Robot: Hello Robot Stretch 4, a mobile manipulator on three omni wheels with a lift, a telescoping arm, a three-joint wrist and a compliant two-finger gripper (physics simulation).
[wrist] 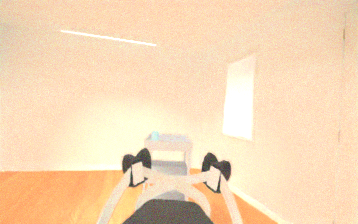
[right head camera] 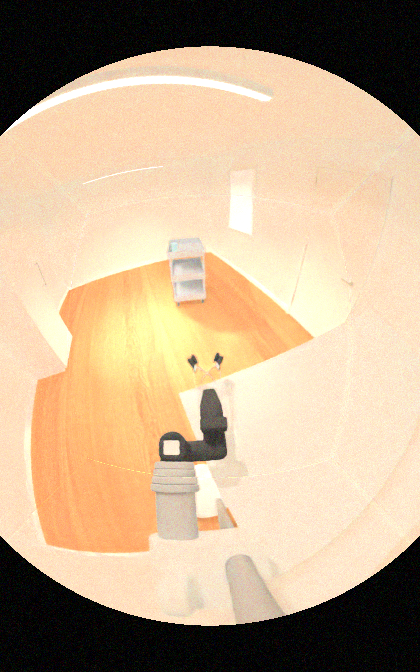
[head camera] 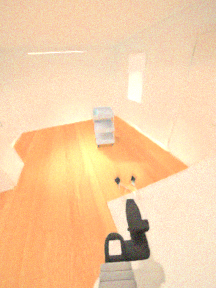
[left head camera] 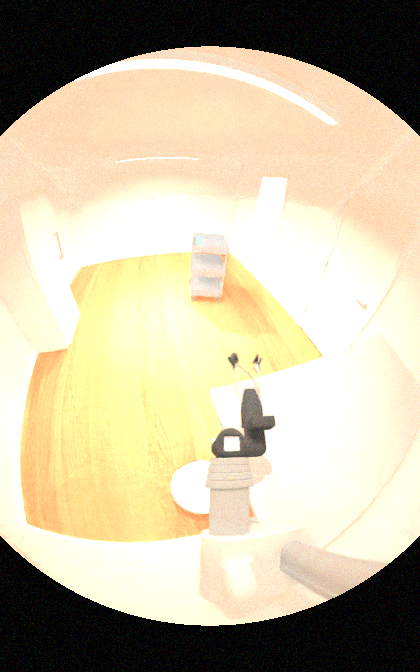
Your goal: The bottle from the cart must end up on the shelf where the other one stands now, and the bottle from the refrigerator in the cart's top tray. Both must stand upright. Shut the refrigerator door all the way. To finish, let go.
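Frame: origin at the robot's base, x ahead, y left, z up, level; centimetres.
Seen in the pictures: gripper, between the fingertips: (wrist: 176,162) (head camera: 124,176).
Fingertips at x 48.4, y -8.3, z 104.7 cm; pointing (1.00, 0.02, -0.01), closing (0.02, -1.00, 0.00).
Observation:
A point is followed by its place in that frame.
The cart (head camera: 105,118) {x 224.5, y 0.5, z 76.9 cm} (left head camera: 210,248) (right head camera: 189,252) (wrist: 170,144) {x 224.8, y 2.6, z 80.6 cm} stands across the room, with three trays. A small cyan bottle (head camera: 96,113) {x 235.4, y 19.4, z 83.3 cm} (left head camera: 199,240) (right head camera: 174,246) (wrist: 155,135) {x 234.8, y 18.8, z 87.1 cm} stands at the left of its top tray. My gripper (head camera: 125,179) {x 48.4, y -8.3, z 104.7 cm} (left head camera: 245,359) (right head camera: 205,359) (wrist: 176,162) {x 48.4, y -8.3, z 104.7 cm} is open and empty, far on the near side of the cart. The tall pale refrigerator (left head camera: 42,310) (right head camera: 50,325) is at the far left, with a bar handle (left head camera: 59,245) (right head camera: 41,274). Its inside and the second bottle do not show, and I cannot tell how its door stands.
A broad white surface (head camera: 175,215) {x 30.6, y -32.4, z 92.3 cm} (left head camera: 310,415) (right head camera: 280,400) lies at the right, its corner close to my wrist and partly below the arm. A door with a handle (left head camera: 362,304) (right head camera: 347,282) is in the right wall. A bright window (head camera: 136,77) {x 339.5, y -90.8, z 145.5 cm} (wrist: 240,97) {x 339.8, y -90.7, z 140.0 cm} is right of the cart.

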